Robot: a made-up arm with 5 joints. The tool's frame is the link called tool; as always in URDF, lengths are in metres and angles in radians. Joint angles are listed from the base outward. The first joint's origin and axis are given. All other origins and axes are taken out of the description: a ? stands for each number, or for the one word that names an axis. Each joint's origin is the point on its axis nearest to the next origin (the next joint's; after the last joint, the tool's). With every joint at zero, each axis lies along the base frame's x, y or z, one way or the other. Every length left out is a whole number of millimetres.
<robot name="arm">
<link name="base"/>
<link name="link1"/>
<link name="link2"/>
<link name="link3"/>
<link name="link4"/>
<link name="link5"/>
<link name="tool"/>
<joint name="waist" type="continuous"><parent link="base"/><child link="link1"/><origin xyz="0 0 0.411"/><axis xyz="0 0 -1"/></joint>
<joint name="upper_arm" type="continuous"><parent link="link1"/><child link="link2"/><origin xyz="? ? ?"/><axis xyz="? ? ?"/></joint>
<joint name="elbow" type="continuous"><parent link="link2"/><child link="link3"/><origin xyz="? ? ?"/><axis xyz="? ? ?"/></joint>
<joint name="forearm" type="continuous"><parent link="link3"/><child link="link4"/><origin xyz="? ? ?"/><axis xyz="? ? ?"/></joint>
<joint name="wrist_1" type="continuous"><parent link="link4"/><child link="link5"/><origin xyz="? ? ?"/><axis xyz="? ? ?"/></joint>
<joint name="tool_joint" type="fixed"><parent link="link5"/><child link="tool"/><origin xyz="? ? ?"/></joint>
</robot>
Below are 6 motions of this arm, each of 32 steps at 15 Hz.
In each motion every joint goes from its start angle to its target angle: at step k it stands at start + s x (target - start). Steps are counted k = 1, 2, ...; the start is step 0. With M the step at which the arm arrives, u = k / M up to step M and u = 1 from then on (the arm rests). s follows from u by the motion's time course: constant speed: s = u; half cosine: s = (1 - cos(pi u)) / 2; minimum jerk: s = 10 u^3 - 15 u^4 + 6 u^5.
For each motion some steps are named. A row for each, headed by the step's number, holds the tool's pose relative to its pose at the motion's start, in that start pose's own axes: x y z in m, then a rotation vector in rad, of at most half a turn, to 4 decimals.
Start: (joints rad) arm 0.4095 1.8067 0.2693 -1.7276 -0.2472
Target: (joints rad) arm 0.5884 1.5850 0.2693 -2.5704 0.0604
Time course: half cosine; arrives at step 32
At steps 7, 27, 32:
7: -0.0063 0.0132 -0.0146 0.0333 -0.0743 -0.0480
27: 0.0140 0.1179 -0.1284 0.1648 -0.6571 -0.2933
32: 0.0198 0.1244 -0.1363 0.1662 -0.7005 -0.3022

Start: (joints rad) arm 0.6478 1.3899 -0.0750 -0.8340 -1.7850
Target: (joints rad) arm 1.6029 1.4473 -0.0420 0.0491 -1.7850
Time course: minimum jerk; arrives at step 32
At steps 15, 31, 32:
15: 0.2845 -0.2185 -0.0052 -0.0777 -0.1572 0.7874
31: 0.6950 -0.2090 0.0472 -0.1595 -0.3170 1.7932
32: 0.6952 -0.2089 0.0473 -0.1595 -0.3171 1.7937

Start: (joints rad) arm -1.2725 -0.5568 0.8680 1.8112 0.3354
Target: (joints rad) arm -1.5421 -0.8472 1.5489 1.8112 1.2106
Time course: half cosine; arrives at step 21
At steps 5, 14, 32:
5: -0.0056 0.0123 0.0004 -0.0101 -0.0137 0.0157
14: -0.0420 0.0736 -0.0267 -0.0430 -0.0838 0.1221
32: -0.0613 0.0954 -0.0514 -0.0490 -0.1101 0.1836

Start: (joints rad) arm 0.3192 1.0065 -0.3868 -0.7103 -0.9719
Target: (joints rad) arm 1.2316 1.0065 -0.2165 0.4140 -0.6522
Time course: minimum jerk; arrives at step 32
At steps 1, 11, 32:
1: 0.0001 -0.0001 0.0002 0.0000 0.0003 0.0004
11: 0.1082 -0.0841 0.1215 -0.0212 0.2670 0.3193
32: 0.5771 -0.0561 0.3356 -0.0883 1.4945 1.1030

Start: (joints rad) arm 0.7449 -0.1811 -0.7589 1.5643 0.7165
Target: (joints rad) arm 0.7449 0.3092 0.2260 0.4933 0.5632
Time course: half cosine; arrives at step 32
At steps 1, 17, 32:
1: -0.0002 0.0000 0.0003 -0.0027 -0.0031 0.0016
17: -0.0308 0.0108 0.0754 -0.6773 -0.5933 0.3815
32: -0.0605 0.0485 0.1653 -1.2801 -0.8425 0.7286

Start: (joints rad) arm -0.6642 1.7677 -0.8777 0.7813 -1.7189
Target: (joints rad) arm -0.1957 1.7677 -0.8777 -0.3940 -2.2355
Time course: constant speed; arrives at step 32
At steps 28, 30, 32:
28: -0.1691 0.0444 0.0237 -0.7559 0.2887 -0.7232
30: -0.1732 0.0472 0.0216 -0.8073 0.3100 -0.7758
32: -0.1763 0.0495 0.0188 -0.8576 0.3315 -0.8288

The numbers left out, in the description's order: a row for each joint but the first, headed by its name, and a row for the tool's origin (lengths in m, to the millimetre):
upper_arm: xyz -0.386 0.116 0, axis -1 0 0
elbow: xyz 0 0.047 -0.272, axis 0 0 1
forearm: xyz -0.027 -0.132 0, axis 0 1 0
wrist_1: xyz -0.168 0 0.065, axis 1 0 0
tool: xyz 0 -0.106 0.027

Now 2 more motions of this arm.
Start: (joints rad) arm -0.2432 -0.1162 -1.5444 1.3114 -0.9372
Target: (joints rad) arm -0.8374 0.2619 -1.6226 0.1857 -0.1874
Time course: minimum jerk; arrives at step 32
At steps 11, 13, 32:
11: -0.0218 -0.0364 -0.0129 0.0552 -0.2478 -0.2329
13: -0.0219 -0.0520 -0.0206 0.0815 -0.3829 -0.3149
32: 0.1361 -0.1875 -0.0139 0.2517 -1.4732 -0.3973

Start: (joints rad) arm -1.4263 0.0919 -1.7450 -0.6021 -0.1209
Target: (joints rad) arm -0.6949 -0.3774 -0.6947 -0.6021 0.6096
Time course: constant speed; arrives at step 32
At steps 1, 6, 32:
1: -0.0057 -0.0031 0.0082 0.0250 0.0129 0.0122
6: -0.0352 -0.0105 0.0471 0.1598 0.0840 0.0613
32: -0.2125 0.1658 0.1685 1.0959 0.4107 0.0145

